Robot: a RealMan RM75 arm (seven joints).
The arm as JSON. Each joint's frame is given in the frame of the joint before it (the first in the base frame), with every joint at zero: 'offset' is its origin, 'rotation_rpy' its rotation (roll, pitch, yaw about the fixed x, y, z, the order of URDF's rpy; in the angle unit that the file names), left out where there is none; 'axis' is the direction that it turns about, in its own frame. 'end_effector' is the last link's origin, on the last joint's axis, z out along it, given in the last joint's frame.
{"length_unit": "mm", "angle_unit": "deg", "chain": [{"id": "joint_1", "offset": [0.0, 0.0, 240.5], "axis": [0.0, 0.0, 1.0]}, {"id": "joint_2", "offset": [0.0, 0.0, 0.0], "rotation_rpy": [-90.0, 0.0, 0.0], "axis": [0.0, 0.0, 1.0]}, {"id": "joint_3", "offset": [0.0, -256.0, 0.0], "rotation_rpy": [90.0, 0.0, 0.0], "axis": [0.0, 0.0, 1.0]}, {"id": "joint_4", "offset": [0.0, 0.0, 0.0], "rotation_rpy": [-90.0, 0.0, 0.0], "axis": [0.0, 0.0, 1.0]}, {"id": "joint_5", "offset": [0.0, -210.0, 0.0], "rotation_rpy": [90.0, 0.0, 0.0], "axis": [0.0, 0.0, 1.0]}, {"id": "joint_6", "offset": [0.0, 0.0, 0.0], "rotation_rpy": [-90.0, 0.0, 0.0], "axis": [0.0, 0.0, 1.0]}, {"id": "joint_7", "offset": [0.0, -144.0, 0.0], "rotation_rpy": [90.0, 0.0, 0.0], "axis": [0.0, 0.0, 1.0]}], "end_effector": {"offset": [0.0, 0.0, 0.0]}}
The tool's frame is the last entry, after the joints.
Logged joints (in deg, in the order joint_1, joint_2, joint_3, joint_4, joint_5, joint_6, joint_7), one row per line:
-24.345 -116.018 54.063 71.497 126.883 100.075 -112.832
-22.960 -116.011 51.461 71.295 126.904 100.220 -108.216
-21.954 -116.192 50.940 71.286 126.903 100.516 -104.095
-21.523 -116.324 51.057 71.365 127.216 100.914 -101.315
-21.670 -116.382 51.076 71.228 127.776 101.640 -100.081
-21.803 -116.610 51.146 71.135 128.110 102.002 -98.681
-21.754 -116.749 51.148 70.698 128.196 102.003 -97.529
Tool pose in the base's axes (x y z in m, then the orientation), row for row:
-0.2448 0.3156 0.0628 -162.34 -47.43 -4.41
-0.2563 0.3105 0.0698 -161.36 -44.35 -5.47
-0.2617 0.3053 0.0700 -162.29 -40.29 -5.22
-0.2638 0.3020 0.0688 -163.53 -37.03 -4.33
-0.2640 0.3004 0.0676 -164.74 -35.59 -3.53
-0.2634 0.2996 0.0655 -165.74 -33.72 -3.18
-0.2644 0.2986 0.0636 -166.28 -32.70 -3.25
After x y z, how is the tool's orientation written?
As a rotation vector, in degrees.
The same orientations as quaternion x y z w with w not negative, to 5 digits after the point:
-0.95527 -0.27910 -0.02595 0.09424
-0.95794 -0.26329 -0.03247 0.10945
-0.96411 -0.23935 -0.03101 0.11062
-0.96940 -0.21951 -0.02567 0.10691
-0.97238 -0.21007 -0.02084 0.09952
-0.97538 -0.19844 -0.01871 0.09441
-0.97691 -0.19211 -0.01909 0.09154

